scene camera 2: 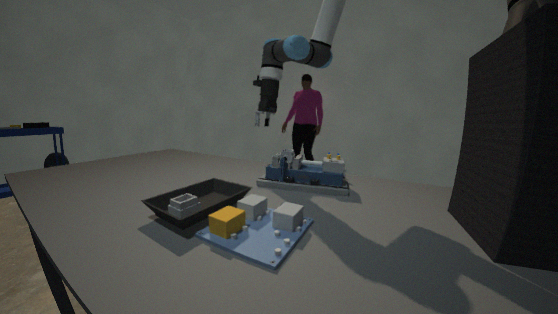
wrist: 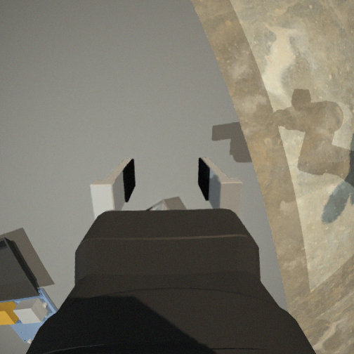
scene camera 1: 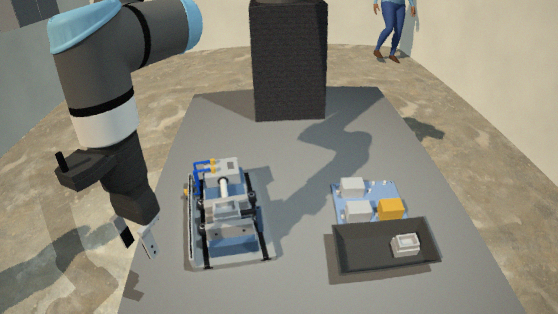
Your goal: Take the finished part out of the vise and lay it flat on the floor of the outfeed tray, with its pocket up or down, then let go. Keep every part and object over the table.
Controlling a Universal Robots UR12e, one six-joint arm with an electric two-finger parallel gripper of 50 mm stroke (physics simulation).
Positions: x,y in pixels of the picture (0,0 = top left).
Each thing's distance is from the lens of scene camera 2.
brass block [scene camera 2: 227,220]: 38 cm
